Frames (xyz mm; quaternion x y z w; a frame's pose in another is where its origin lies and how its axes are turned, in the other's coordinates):
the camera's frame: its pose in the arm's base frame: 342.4 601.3 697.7 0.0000 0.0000 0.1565 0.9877
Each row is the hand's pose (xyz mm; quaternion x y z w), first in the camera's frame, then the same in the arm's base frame.
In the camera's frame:
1: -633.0 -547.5 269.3 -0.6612 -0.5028 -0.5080 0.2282
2: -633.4 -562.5 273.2 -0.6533 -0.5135 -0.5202 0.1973
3: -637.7 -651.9 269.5 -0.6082 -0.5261 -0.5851 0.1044
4: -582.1 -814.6 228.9 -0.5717 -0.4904 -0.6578 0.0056
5: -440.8 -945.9 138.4 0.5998 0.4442 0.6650 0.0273
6: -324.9 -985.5 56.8 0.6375 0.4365 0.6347 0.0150
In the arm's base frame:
1: -90.3 -115.1 967.0 -0.5743 -0.6000 -0.4660 0.3049
2: -86.1 -129.5 970.9 -0.5649 -0.6094 -0.4829 0.2763
3: -62.5 -215.8 967.2 -0.5184 -0.6148 -0.5616 0.1947
4: 40.6 -353.3 926.6 -0.4879 -0.5738 -0.6488 0.1085
5: 215.6 -434.5 836.1 -0.5229 -0.5326 -0.6611 0.0771
6: 338.1 -436.4 754.5 -0.5613 -0.5309 -0.6292 0.0845

